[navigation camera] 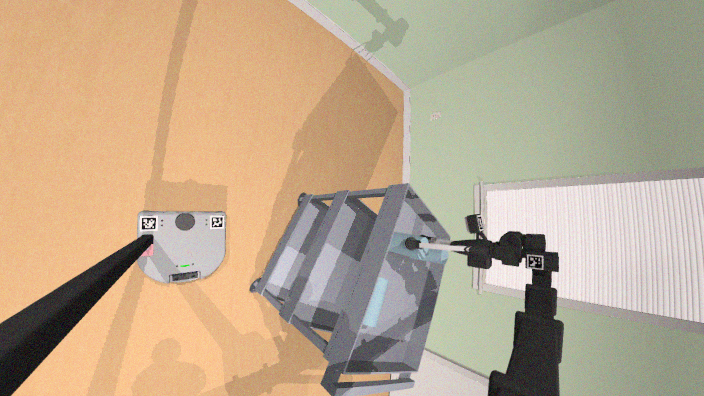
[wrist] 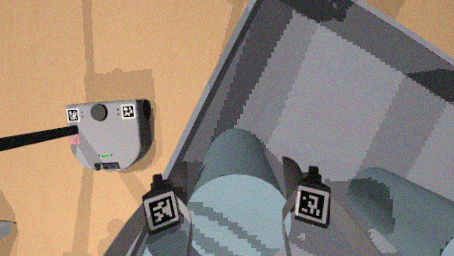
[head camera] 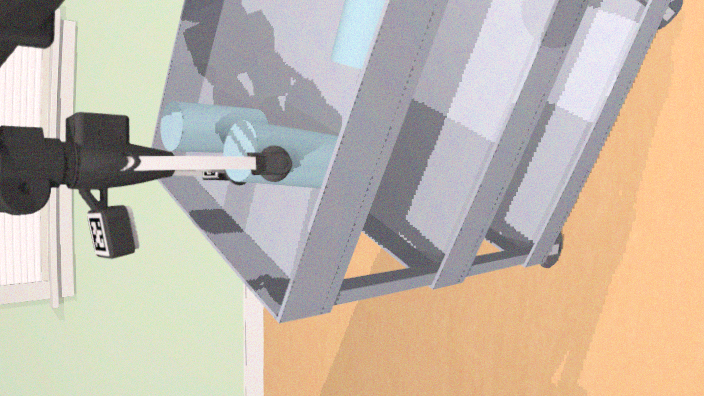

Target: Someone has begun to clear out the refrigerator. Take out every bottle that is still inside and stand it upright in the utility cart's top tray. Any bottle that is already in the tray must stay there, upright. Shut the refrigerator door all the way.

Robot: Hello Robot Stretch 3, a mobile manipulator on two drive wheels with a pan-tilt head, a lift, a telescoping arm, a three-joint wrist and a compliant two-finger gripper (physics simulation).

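Note:
My gripper (head camera: 256, 170) (navigation camera: 418, 241) (wrist: 235, 176) is shut on a pale blue bottle (head camera: 305, 162) (wrist: 237, 215). The held bottle is upright inside the grey cart's top tray (head camera: 320, 250) (navigation camera: 371, 260) (wrist: 227, 65); its lower end is hidden behind the tray's front wall in the head view. A second pale blue bottle (head camera: 205, 127) (wrist: 415, 215) stands upright in the tray, close beside the held one. A third bottle (head camera: 357, 30) (navigation camera: 376, 300) lies on its side along the front wall, partly hidden. The refrigerator does not show.
The cart's lower shelves (head camera: 475, 110) (navigation camera: 325, 265) are below the tray. My round-fronted base (navigation camera: 182, 255) (wrist: 107, 135) is on the floor to the cart's left in the navigation view. A green wall (navigation camera: 525, 130) and a white slatted panel (navigation camera: 600, 240) are behind the arm.

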